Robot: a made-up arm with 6 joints.
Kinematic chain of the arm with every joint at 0, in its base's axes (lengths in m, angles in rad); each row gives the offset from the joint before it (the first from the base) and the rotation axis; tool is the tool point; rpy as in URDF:
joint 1: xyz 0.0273 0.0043 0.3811 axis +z
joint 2: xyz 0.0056 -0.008 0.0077 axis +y
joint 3: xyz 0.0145 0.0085 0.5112 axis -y
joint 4: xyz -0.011 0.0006 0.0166 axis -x
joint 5: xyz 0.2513 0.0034 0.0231 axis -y
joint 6: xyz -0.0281 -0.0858 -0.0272 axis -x
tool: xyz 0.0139 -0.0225 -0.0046 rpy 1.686 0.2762 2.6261
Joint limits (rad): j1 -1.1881..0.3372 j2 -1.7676..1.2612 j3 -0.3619..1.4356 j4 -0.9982..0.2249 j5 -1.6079..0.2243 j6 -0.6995..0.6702
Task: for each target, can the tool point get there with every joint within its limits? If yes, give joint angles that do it. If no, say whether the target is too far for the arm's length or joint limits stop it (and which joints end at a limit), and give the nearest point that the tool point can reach.
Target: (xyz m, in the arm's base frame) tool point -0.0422 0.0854 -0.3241
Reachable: no: joint limits stop it (at a limit: joint 1, joint 2, joint 3, joint 4, joint 5, joint 6) | nearest point 0.4216 0.1097 0.2986 | short by 0.777 m
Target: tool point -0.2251 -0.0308 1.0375
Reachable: yes | joints -0.2142 -0.5852 1.0883 -0.9015 -1.3182 0.2196
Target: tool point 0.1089 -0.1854 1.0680
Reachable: yes | joints -0.6657 0.1306 1.2648 -0.4956 -1.2076 -0.3824
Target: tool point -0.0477 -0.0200 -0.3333
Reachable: no: joint limits stop it (at a limit: joint 1, joint 2, joint 3, joint 4, joint 5) | nearest point 0.1468 -0.3853 0.2992 | short by 0.756 m
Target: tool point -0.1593 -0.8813 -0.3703
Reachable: no: too far | nearest point 0.1410 -0.5548 0.3038 | short by 0.807 m
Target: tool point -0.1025 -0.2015 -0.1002
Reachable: no: joint limits stop it (at a limit: joint 1, joint 2, joint 3, joint 5) | nearest point 0.1329 -0.3966 0.3002 | short by 0.504 m
